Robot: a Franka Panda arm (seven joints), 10 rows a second.
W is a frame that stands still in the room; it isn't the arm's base.
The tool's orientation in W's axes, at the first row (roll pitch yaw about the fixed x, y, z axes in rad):
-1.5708 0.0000 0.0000
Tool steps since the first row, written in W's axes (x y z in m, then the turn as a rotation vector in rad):
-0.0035 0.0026 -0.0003 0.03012 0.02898 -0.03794
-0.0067 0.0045 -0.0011 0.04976 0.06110 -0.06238
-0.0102 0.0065 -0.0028 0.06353 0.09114 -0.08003
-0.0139 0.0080 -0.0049 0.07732 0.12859 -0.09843
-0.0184 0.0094 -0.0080 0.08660 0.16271 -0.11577
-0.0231 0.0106 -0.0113 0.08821 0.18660 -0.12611
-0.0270 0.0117 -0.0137 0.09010 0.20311 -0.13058
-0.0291 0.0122 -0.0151 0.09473 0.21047 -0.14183
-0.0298 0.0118 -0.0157 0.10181 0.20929 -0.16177
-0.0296 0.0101 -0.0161 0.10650 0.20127 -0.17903
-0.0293 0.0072 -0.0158 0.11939 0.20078 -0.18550
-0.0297 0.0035 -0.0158 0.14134 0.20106 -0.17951
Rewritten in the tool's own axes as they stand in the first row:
-0.0035 0.0003 0.0026 0.03012 0.03794 0.02898
-0.0067 0.0011 0.0045 0.04976 0.06238 0.06110
-0.0102 0.0028 0.0065 0.06353 0.08003 0.09114
-0.0139 0.0049 0.0080 0.07732 0.09843 0.12859
-0.0184 0.0080 0.0094 0.08660 0.11577 0.16271
-0.0231 0.0113 0.0106 0.08821 0.12611 0.18660
-0.0270 0.0137 0.0117 0.09010 0.13058 0.20311
-0.0291 0.0151 0.0122 0.09473 0.14183 0.21047
-0.0298 0.0157 0.0118 0.10181 0.16177 0.20929
-0.0296 0.0161 0.0101 0.10650 0.17903 0.20127
-0.0293 0.0158 0.0072 0.11939 0.18550 0.20078
-0.0297 0.0158 0.0035 0.14134 0.17951 0.20106

